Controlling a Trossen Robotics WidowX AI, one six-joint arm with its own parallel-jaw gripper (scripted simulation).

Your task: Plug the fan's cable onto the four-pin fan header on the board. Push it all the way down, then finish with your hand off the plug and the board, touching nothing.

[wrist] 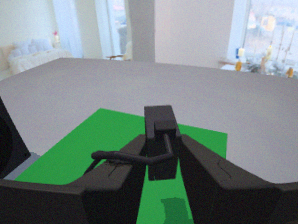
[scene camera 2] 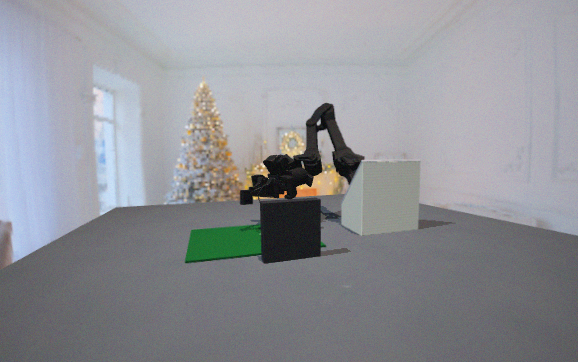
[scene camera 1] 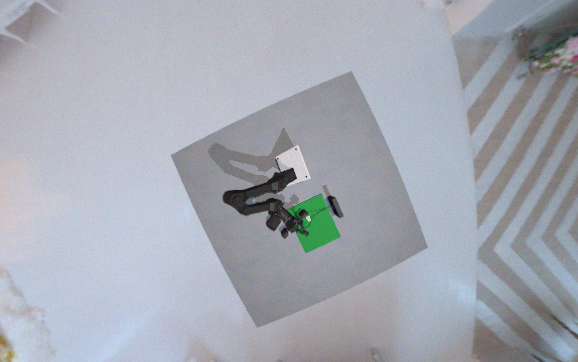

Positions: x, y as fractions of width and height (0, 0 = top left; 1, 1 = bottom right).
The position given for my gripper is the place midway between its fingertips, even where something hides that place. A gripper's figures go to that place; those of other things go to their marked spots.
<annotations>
My gripper (scene camera 2: 0.43, 0.54): 73 cm from the lens. A black fan (scene camera 2: 0.50, 0.63): 52 cm from the lens.
</annotations>
